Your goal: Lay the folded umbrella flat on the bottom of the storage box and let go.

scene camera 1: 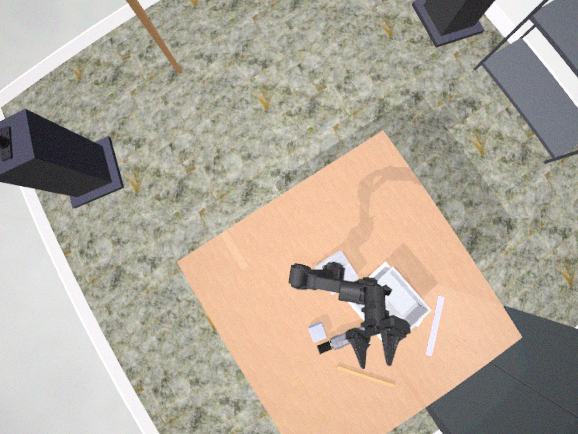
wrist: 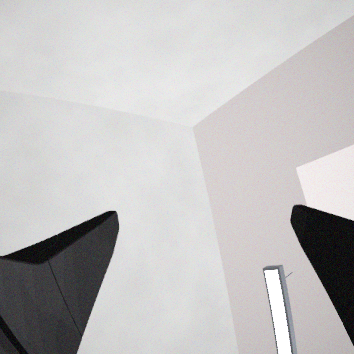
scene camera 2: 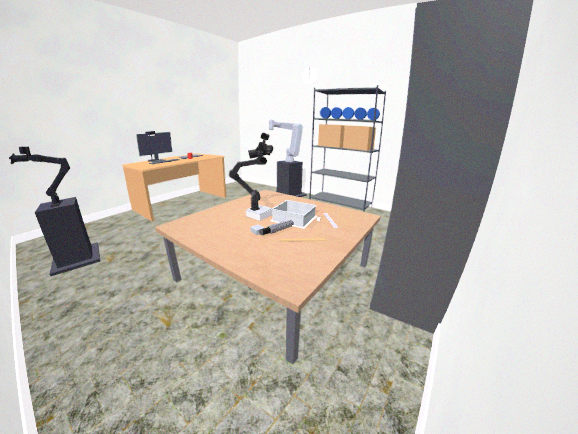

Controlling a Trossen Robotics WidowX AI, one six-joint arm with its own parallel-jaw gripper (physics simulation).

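Where they show: gripper, fingertip midpoint: point(scene camera 1: 375, 367) point(wrist: 206, 217) point(scene camera 2: 262, 137); arm's base, origin of the base link: point(scene camera 1: 330, 270) point(scene camera 2: 254, 209).
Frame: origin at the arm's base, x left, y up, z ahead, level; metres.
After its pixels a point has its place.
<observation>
The folded umbrella point(scene camera 1: 340, 341) @(y 0.000, x -0.078, z 0.331 m) point(scene camera 2: 281, 227) @(y -0.026, x -0.034, z 0.367 m), grey with a black handle, lies on the table outside the storage box, along its near side in the second scene view. Whether its far end touches the box cannot be told. The storage box point(scene camera 1: 416, 316) @(y 0.009, x 0.302, z 0.351 m) point(scene camera 2: 287, 215) @(y 0.012, x 0.085, z 0.298 m) is light grey and open-topped; the bottom that shows in the first scene view is bare, and the arm hides part of it. My gripper point(scene camera 1: 376, 365) @(y 0.569, x -0.032, z 0.158 m) point(wrist: 206, 217) @(y 0.569, x -0.032, z 0.158 m) is open with nothing between its fingers. It is raised high above the table, pointing at the walls and ceiling; umbrella and box do not show in the wrist view.
A small pale block point(scene camera 1: 317, 331) @(y -0.021, x -0.165, z 0.256 m) point(scene camera 2: 256, 230) @(y -0.026, x -0.196, z 0.294 m) sits by the umbrella's handle. A thin yellow stick point(scene camera 1: 365, 376) @(y -0.046, x -0.024, z 0.559 m) point(scene camera 2: 302, 240) @(y -0.051, x -0.028, z 0.566 m) and a white strip point(scene camera 1: 435, 325) @(y -0.055, x 0.399, z 0.461 m) point(scene camera 2: 330, 220) @(y -0.055, x 0.387, z 0.474 m) lie on the table point(scene camera 1: 280, 310) @(y -0.056, x -0.303, z 0.108 m) point(scene camera 2: 225, 242) @(y -0.056, x -0.416, z 0.258 m). The white arm base point(scene camera 1: 341, 263) @(y 0.002, x 0.061, z -0.011 m) point(scene camera 2: 258, 213) @(y -0.008, x -0.026, z 0.084 m) stands beside the box.
</observation>
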